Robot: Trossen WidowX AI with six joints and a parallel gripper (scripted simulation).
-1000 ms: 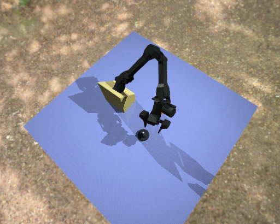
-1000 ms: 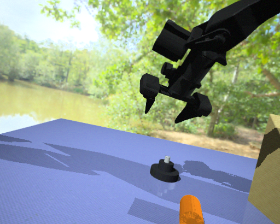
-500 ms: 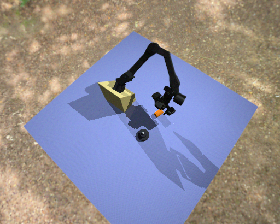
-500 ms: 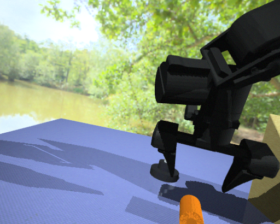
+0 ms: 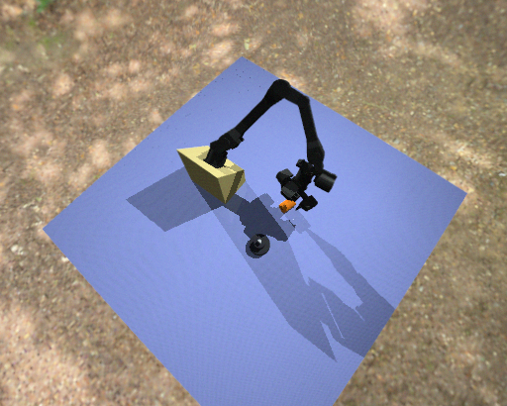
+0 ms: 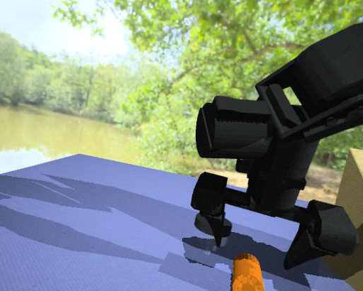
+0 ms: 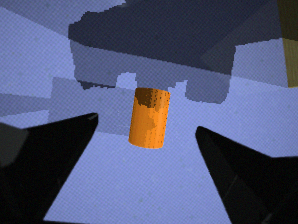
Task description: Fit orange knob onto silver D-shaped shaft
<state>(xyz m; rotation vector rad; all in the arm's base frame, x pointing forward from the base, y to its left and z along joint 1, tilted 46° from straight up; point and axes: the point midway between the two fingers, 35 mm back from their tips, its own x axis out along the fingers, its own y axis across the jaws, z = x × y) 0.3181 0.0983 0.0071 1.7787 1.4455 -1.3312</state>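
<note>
The orange knob lies 30 mm below my gripper tip and 10 mm to the left of it. Also, from my gripper tip: round pedestal (200 mm to the right, 20 mm below, 10 mm behind).
</note>
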